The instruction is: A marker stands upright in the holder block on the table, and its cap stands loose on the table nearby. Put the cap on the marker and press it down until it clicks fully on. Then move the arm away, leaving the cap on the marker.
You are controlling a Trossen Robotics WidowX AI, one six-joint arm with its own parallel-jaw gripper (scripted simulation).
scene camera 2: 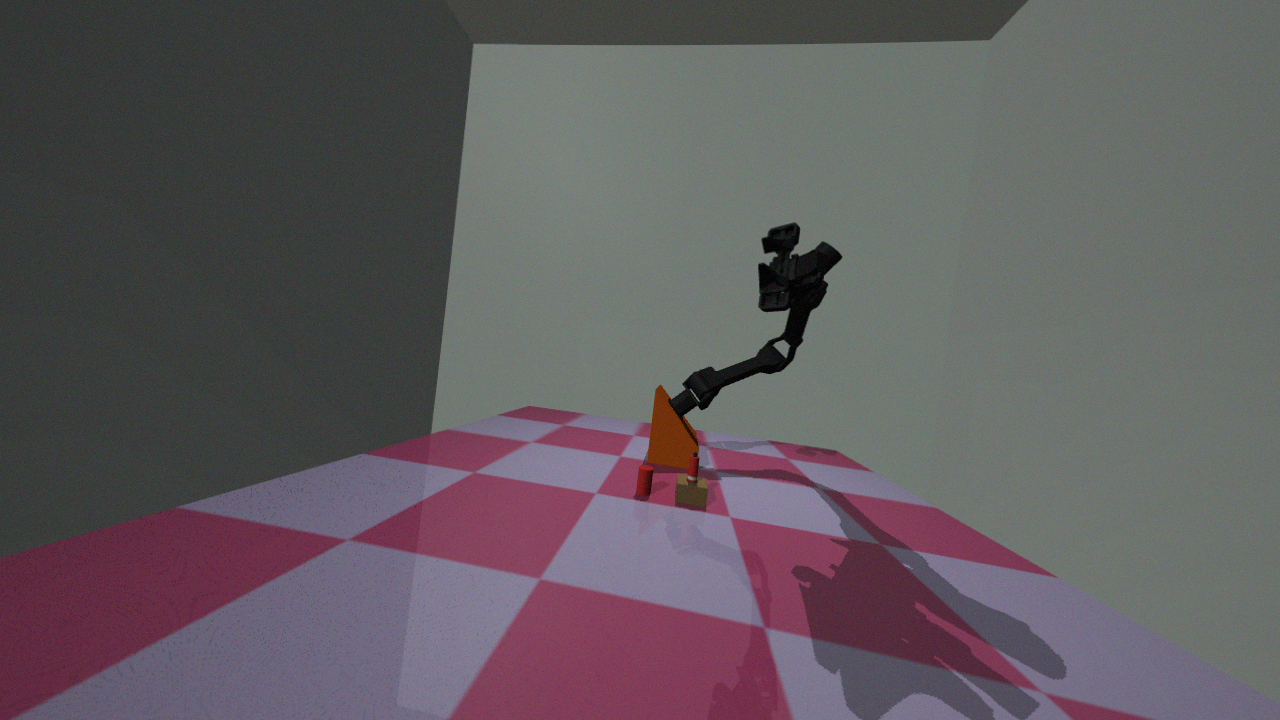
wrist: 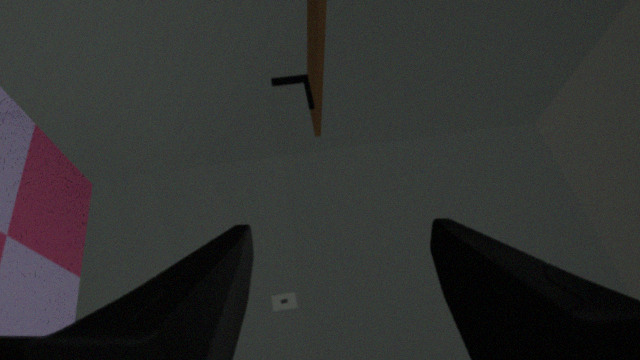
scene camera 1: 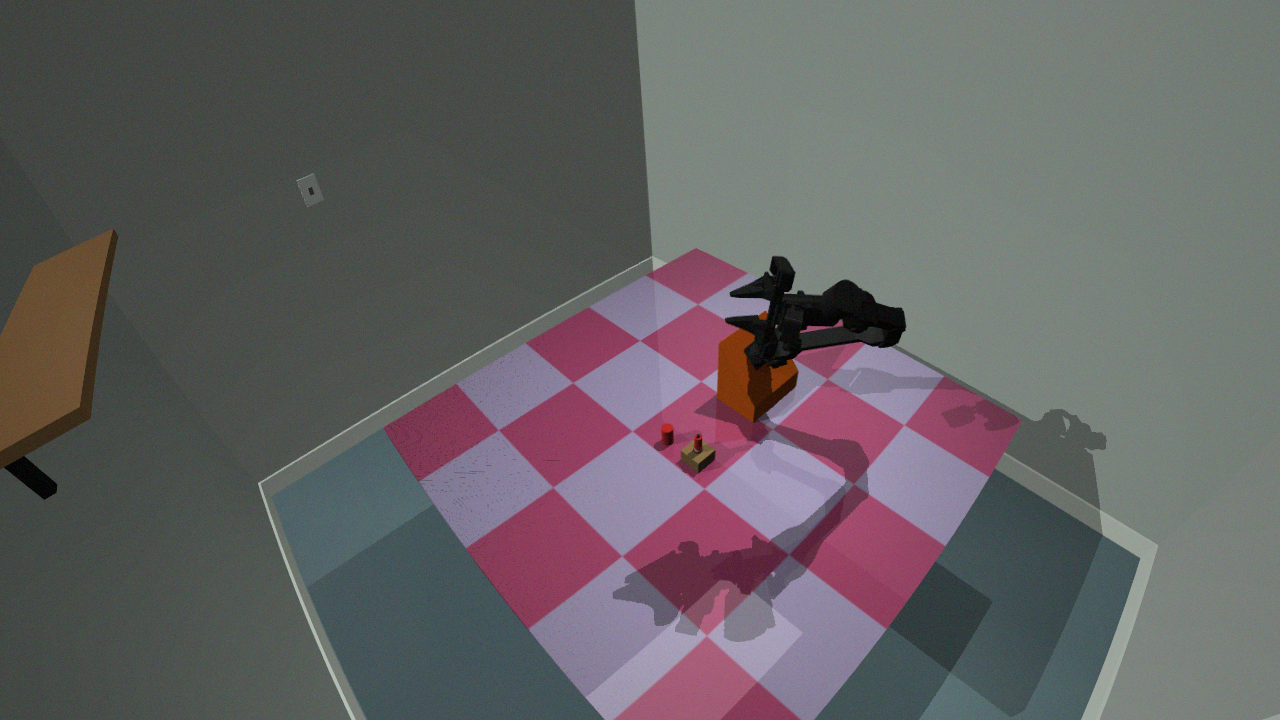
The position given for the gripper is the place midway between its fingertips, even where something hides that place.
Observation:
In view: the gripper [scene camera 1: 727, 307].
The gripper shows as well in scene camera 2 [scene camera 2: 762, 250] and in the wrist view [wrist: 342, 236].

